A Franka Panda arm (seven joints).
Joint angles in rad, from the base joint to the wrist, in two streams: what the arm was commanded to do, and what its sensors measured. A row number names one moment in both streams.
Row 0, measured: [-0.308, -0.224, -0.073, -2.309, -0.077, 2.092, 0.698]
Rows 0 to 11, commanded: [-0.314, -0.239, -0.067, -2.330, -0.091, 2.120, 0.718]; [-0.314, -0.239, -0.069, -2.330, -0.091, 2.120, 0.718]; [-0.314, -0.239, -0.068, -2.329, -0.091, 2.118, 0.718]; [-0.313, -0.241, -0.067, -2.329, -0.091, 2.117, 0.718]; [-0.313, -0.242, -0.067, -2.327, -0.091, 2.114, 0.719]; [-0.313, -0.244, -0.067, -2.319, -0.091, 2.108, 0.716]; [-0.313, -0.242, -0.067, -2.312, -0.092, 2.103, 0.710]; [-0.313, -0.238, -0.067, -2.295, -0.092, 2.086, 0.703]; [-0.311, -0.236, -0.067, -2.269, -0.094, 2.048, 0.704]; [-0.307, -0.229, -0.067, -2.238, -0.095, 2.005, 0.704]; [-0.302, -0.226, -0.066, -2.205, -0.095, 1.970, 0.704]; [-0.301, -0.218, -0.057, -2.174, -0.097, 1.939, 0.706]
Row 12, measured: [-0.307, -0.226, -0.072, -2.269, -0.078, 2.045, 0.698]
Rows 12 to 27, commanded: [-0.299, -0.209, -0.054, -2.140, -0.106, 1.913, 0.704]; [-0.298, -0.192, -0.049, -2.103, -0.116, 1.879, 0.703]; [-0.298, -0.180, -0.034, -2.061, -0.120, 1.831, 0.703]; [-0.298, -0.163, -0.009, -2.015, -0.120, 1.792, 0.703]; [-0.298, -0.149, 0.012, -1.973, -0.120, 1.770, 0.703]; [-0.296, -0.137, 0.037, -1.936, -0.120, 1.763, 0.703]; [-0.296, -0.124, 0.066, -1.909, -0.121, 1.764, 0.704]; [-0.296, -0.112, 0.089, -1.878, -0.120, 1.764, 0.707]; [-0.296, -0.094, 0.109, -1.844, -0.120, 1.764, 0.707]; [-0.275, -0.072, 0.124, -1.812, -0.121, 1.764, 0.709]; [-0.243, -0.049, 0.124, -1.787, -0.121, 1.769, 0.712]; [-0.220, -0.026, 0.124, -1.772, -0.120, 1.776, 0.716]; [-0.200, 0.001, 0.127, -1.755, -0.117, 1.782, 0.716]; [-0.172, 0.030, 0.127, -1.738, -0.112, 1.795, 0.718]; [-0.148, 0.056, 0.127, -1.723, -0.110, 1.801, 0.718]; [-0.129, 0.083, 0.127, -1.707, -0.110, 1.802, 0.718]
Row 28, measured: [-0.184, -0.017, 0.125, -1.790, -0.097, 1.804, 0.701]
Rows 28 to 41, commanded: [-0.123, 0.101, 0.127, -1.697, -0.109, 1.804, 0.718]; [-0.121, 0.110, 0.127, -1.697, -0.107, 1.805, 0.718]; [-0.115, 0.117, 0.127, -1.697, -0.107, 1.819, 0.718]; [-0.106, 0.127, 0.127, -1.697, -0.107, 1.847, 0.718]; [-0.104, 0.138, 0.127, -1.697, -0.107, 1.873, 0.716]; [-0.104, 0.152, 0.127, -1.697, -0.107, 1.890, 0.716]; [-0.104, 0.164, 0.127, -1.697, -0.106, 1.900, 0.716]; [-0.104, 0.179, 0.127, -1.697, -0.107, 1.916, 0.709]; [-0.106, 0.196, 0.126, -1.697, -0.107, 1.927, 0.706]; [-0.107, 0.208, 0.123, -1.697, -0.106, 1.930, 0.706]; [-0.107, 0.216, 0.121, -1.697, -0.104, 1.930, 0.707]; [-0.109, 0.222, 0.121, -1.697, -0.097, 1.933, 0.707]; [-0.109, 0.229, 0.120, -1.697, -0.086, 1.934, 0.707]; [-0.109, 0.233, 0.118, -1.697, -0.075, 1.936, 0.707]
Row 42, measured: [-0.109, 0.213, 0.122, -1.716, -0.096, 1.929, 0.704]
